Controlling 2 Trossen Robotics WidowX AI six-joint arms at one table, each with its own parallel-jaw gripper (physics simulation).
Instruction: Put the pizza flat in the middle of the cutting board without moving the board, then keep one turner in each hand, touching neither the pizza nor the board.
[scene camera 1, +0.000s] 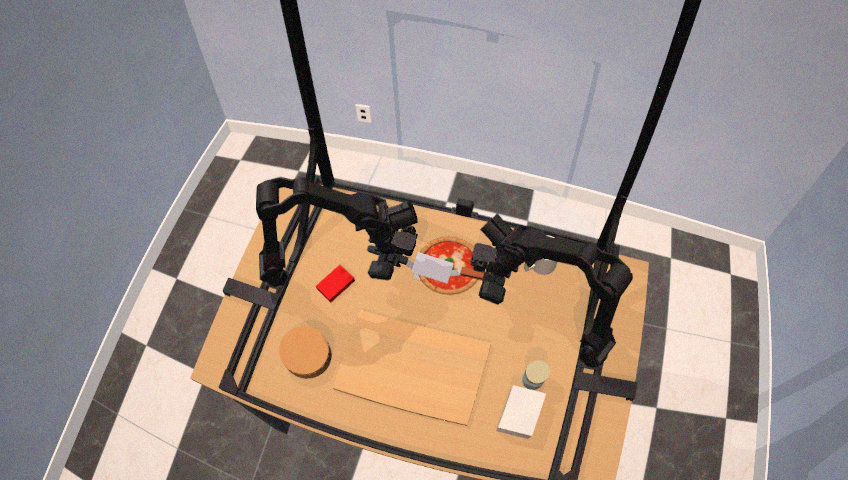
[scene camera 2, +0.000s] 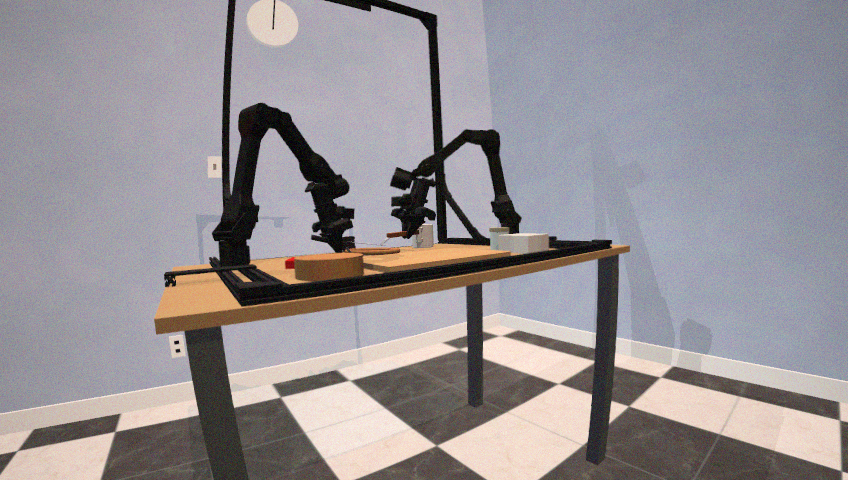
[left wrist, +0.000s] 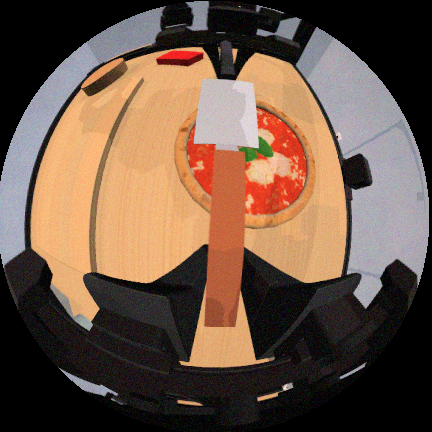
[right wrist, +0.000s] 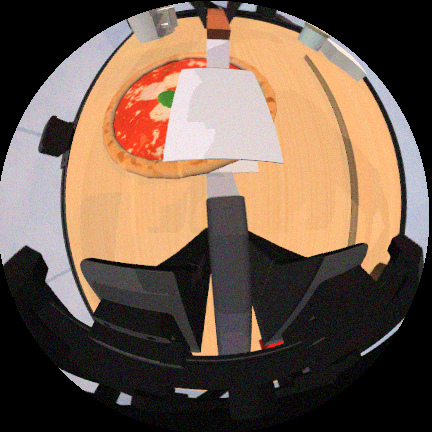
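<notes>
The pizza (scene camera 1: 455, 248) (scene camera 2: 373, 251) (left wrist: 280, 165) (right wrist: 145, 120) lies on the table behind the pale wooden cutting board (scene camera 1: 428, 368) (scene camera 2: 440, 256). My left gripper (scene camera 1: 484, 275) (left wrist: 222, 250) is shut on the brown-handled turner (left wrist: 226, 225); its blade (scene camera 1: 433, 267) (right wrist: 220, 115) hangs over the pizza, at its left part in scene camera 1. My right gripper (scene camera 1: 396, 259) (right wrist: 222, 232) is shut on the dark-handled turner (right wrist: 229, 290). That turner's blade (right wrist: 245, 167) is at the pizza's near rim in the right wrist view, mostly hidden by the other blade; whether it is under the crust is hidden.
A red block (scene camera 1: 335, 283) (left wrist: 180, 58) lies left of the pizza. A round wooden block (scene camera 1: 304, 349) (scene camera 2: 329, 266) stands left of the board. A lidded jar (scene camera 1: 536, 373) and a white box (scene camera 1: 521, 410) (scene camera 2: 523, 242) stand right of it. A mug (scene camera 2: 425, 236) (right wrist: 152, 25) stands behind the left gripper.
</notes>
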